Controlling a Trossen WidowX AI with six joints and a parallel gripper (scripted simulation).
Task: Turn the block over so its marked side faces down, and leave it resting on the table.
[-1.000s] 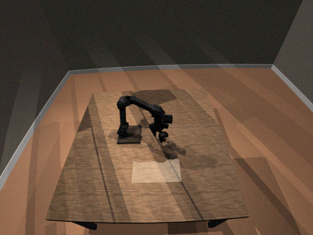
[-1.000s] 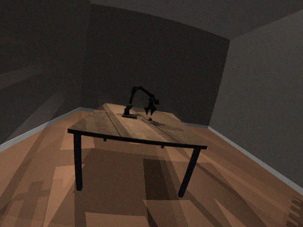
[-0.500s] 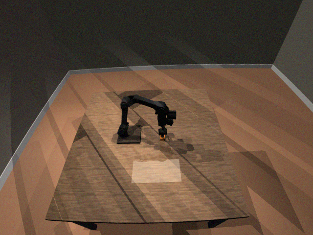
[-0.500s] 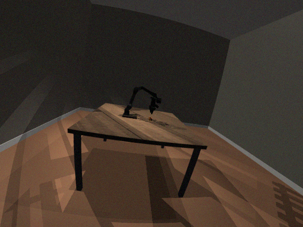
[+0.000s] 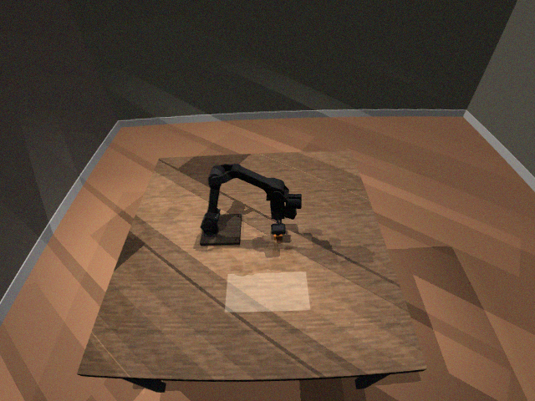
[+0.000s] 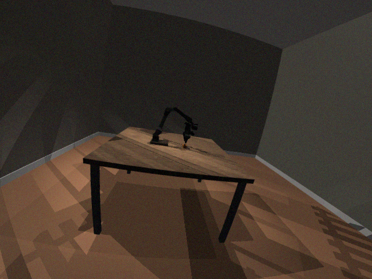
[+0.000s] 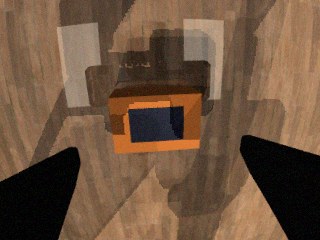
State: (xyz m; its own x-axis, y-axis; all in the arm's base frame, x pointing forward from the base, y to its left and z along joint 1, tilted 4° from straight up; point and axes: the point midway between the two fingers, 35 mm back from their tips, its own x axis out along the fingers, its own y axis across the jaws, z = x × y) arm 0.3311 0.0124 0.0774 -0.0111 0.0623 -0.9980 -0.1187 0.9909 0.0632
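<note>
My gripper tip is now 40 mm above the orange block.
</note>
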